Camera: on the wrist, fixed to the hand. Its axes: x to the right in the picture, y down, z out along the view.
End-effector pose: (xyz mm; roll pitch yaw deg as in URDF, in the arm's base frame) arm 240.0 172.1 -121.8 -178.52 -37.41 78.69
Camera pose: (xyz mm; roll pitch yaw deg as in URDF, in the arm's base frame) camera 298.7 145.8 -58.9 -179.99 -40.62 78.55
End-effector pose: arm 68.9 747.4 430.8 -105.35 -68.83 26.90
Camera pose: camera 147.0 703.8 440.3 -98.62 -69.44 18.04
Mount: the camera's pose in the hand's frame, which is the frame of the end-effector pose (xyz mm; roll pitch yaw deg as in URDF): 26.9 61.2 -60.2 -1.55 3.21 0.02
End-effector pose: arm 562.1 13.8 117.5 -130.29 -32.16 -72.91
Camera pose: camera 488.3 -37.0 125.3 -130.21 -34.19 -75.89
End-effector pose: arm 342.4 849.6 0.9 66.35 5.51 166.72
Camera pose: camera 295.1 778.9 30.1 65.12 6.77 169.69
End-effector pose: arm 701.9 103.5 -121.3 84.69 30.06 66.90
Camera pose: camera 661.6 176.2 -86.9 85.00 30.29 70.60
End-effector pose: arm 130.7 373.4 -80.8 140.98 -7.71 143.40
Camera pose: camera 124.2 390.2 7.3 139.11 -10.21 145.44
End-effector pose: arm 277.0 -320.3 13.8 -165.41 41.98 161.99
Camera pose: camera 253.7 -234.5 27.7 -167.65 38.87 160.93
